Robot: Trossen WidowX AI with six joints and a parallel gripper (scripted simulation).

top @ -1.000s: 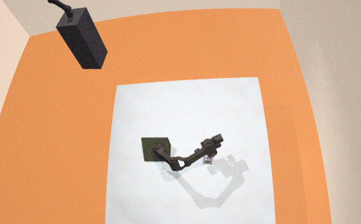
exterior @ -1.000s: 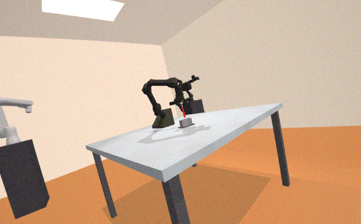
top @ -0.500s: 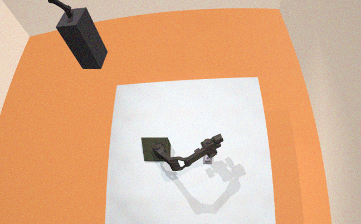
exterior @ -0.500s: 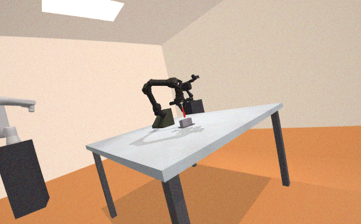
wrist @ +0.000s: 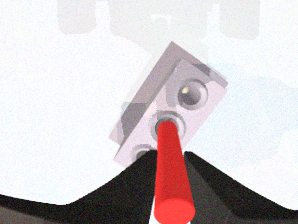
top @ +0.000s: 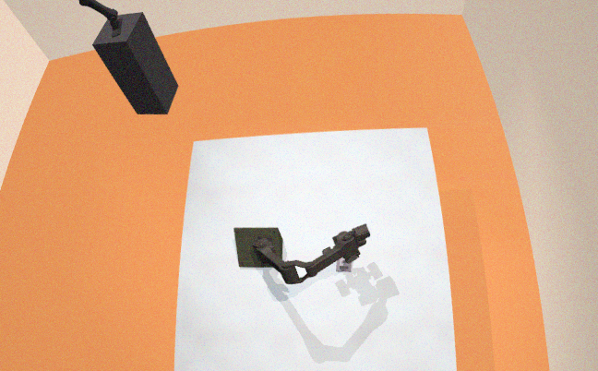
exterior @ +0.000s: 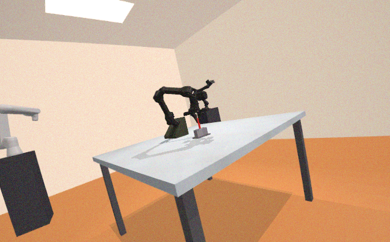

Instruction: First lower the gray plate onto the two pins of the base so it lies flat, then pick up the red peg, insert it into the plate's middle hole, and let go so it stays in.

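The red peg lies right at my gripper tip. The rest, counted from my gripper tip: gray plate (5 cm below); then base (9 cm below).
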